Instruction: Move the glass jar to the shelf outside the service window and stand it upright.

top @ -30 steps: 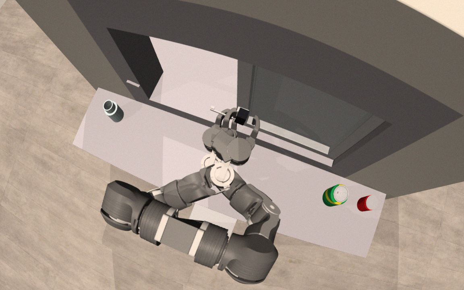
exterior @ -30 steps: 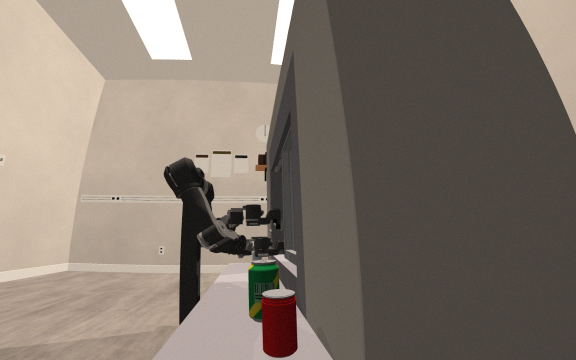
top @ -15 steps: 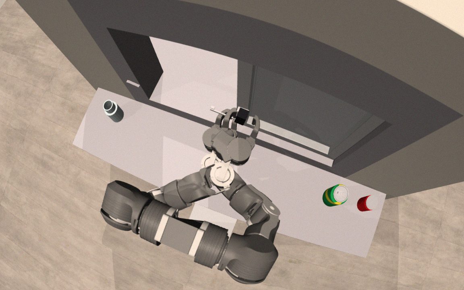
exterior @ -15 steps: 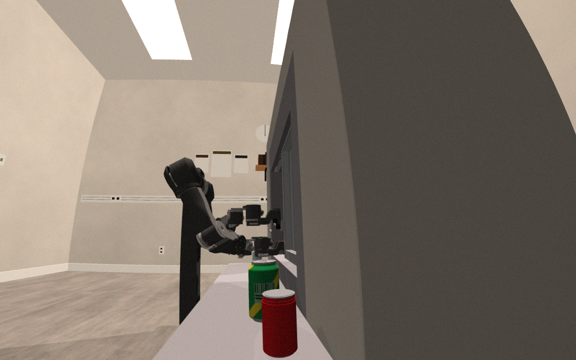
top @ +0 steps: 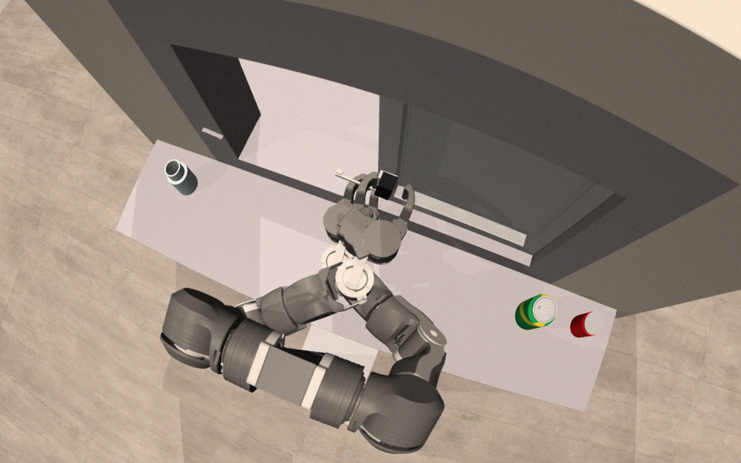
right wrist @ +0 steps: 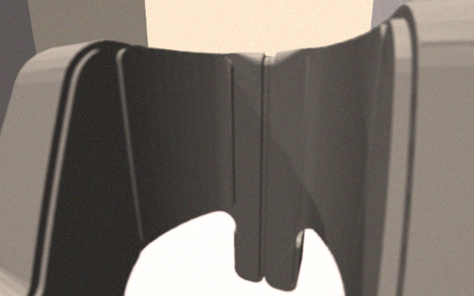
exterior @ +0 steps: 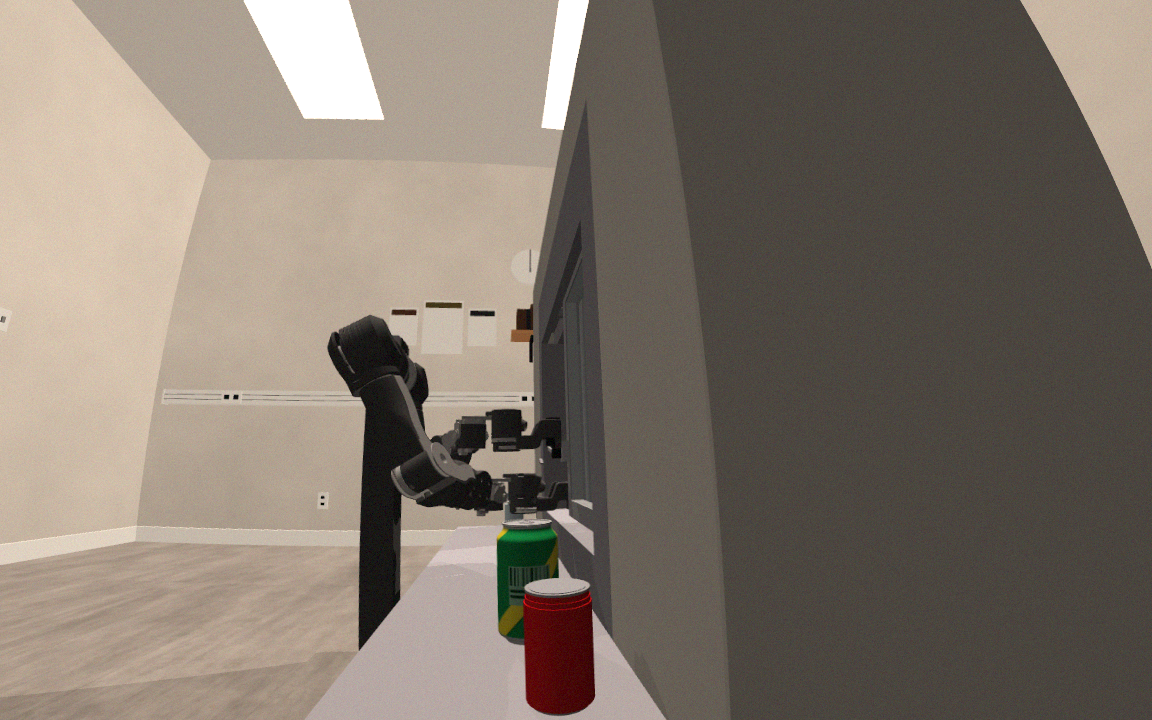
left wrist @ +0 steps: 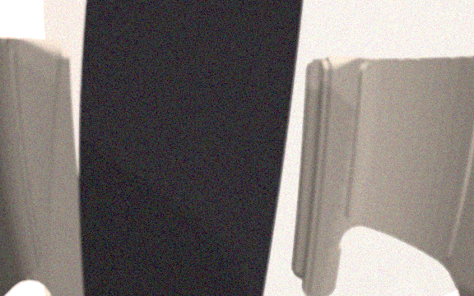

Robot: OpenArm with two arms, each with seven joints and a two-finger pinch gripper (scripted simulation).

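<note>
Right now my left hand is 5 cm to the right of the black handle and 1 cm above it. The rest, counted from my left hand: sill: 21 cm below, 6 cm ahead, 2 cm to the left; upright: 9 cm ahead, 6 cm above, 2 cm to the left; glass jar: 47 cm to the left, 20 cm below, 7 cm behind.
</note>
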